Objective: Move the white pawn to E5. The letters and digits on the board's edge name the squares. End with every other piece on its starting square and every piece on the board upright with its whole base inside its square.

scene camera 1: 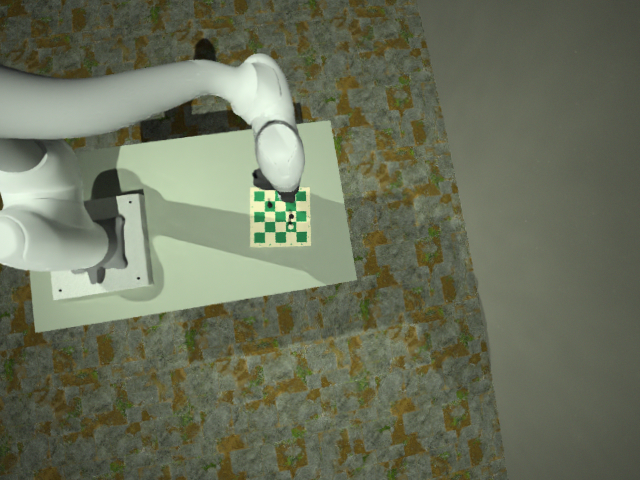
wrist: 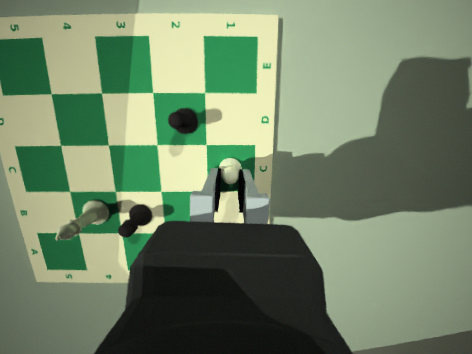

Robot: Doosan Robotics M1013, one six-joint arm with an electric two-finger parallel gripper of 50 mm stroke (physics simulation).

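Frame: origin at the arm's base, x ahead, y left, z up, level; metres.
Seen in the pictures: gripper, between the fingertips: [wrist: 229,181]; arm's base, origin of its link: [scene camera 1: 99,245].
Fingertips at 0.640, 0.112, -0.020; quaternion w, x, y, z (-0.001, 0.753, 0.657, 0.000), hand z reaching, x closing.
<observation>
Pixels of each thing's top centre, then the offset from my fingertips to it, as dx, dy, dz. Level surfaces: height alone.
- white pawn, centre of its top: [wrist: 230,179] -0.010, +0.001, +0.029
- tall white piece, centre of its top: [wrist: 56,239] [scene camera 1: 290,225] +0.017, -0.115, +0.041
- pale green table, height of its surface: dz -0.009
The white pawn [wrist: 230,166] is upright at C1, between the fingertips of my gripper [wrist: 229,181], which is shut on it. I cannot tell whether its base touches the board. In the scene view the arm hides the pawn and the fingertips. The chessboard [scene camera 1: 254,243] [wrist: 267,37] has green and cream squares. E5 [wrist: 22,66] is a green square at the upper left in the wrist view, with no piece on it.
A black piece [scene camera 1: 269,204] [wrist: 186,121] stands on D2. A tall white piece [scene camera 1: 291,226] [wrist: 95,212] stands on B4, beside another black piece [scene camera 1: 291,216] [wrist: 140,215] on B3. The board lies on a pale green table [scene camera 1: 206,268].
</observation>
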